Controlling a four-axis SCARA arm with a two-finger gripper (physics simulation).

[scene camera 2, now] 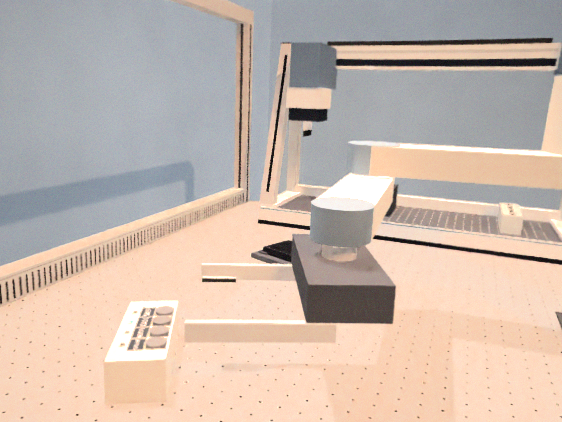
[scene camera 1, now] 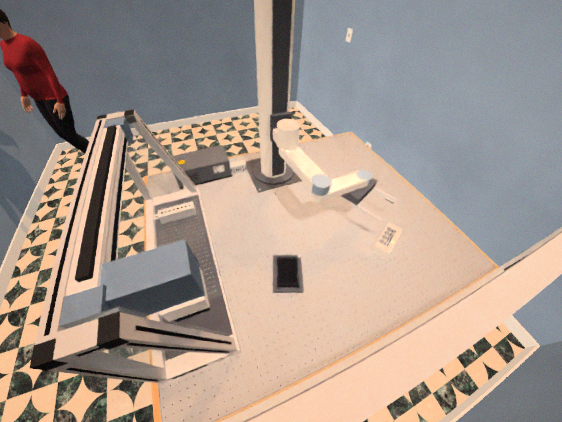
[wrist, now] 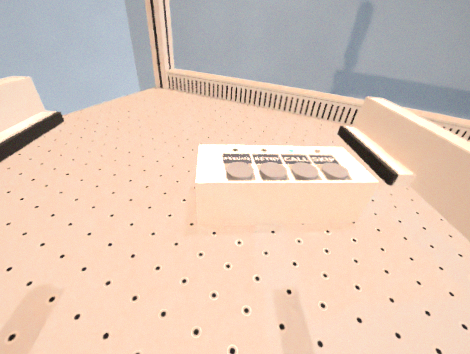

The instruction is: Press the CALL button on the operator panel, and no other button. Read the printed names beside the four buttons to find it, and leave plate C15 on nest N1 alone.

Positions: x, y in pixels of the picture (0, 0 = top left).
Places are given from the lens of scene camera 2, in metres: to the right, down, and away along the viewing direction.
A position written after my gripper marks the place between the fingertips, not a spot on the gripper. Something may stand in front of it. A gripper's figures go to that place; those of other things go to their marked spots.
my gripper (scene camera 2: 194, 296): -0.10, 0.10, 0.56
white operator panel (scene camera 2: 132, 374): -0.17, 0.19, 0.56
